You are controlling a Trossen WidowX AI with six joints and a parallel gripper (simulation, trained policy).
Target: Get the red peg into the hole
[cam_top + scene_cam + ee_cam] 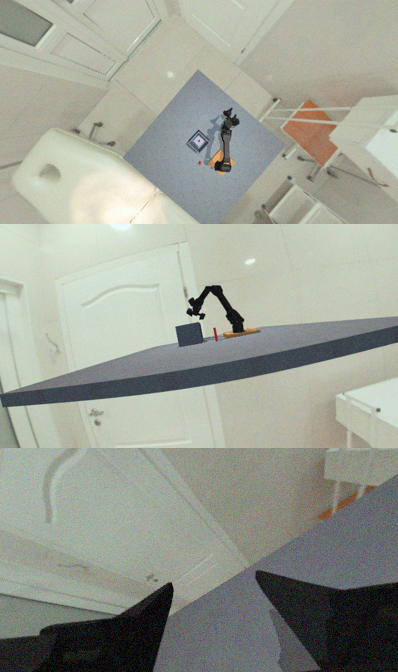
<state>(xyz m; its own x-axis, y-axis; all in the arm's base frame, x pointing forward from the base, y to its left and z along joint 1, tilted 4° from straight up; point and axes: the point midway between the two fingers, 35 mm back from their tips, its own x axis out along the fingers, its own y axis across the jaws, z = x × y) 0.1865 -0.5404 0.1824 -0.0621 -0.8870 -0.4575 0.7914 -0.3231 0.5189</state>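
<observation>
Now: gripper tip 64 cm to the right of the red peg and 19 cm above it. The rest, counted from my gripper tip: pale plate: 13 cm ahead, 43 cm to the left, 18 cm below.
</observation>
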